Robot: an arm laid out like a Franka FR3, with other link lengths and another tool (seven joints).
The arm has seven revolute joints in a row. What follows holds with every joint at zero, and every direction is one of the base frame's.
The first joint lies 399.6 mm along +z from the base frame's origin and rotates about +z.
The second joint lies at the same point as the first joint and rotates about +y.
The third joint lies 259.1 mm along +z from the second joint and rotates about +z.
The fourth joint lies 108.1 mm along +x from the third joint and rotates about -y.
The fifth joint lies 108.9 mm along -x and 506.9 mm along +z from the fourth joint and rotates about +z.
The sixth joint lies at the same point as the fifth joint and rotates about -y.
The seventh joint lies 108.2 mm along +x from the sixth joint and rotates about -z.
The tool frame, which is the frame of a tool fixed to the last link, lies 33 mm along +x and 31 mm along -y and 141.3 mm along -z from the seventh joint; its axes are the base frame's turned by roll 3.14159, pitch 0.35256 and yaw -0.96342 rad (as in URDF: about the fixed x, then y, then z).
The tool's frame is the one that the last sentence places.
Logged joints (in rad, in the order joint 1, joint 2, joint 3, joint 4, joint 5, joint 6, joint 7), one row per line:
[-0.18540, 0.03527, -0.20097, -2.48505, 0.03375, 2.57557, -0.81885]
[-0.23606, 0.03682, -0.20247, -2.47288, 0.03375, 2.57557, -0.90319]
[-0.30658, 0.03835, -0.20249, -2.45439, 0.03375, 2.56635, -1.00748]
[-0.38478, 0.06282, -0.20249, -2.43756, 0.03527, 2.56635, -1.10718]
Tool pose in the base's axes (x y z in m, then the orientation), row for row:
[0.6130, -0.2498, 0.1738, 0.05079, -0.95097, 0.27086, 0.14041]
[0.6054, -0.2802, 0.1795, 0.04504, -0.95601, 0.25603, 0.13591]
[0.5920, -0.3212, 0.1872, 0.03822, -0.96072, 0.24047, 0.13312]
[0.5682, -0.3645, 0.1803, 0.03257, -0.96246, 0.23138, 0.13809]
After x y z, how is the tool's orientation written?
As a quaternion, w x y z.
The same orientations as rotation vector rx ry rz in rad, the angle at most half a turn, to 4 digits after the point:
[-2.8947, 0.8245, 0.4274]
[-2.9202, 0.7821, 0.4151]
[-2.9469, 0.7376, 0.4083]
[-2.9625, 0.7122, 0.4251]

